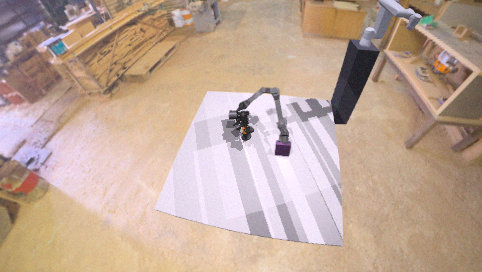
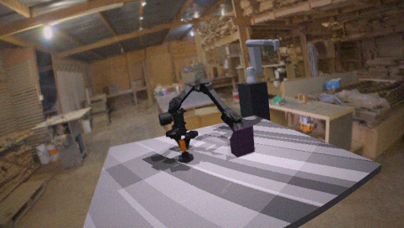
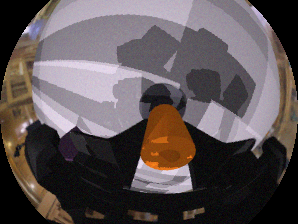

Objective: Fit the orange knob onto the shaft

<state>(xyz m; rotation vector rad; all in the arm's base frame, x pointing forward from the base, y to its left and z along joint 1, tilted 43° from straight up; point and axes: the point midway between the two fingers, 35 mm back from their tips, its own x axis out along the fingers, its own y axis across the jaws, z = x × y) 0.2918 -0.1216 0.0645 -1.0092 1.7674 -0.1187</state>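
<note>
The orange knob is 2 cm above my gripper tip. Round my gripper tip: dark round pedestal: 4 cm below.
</note>
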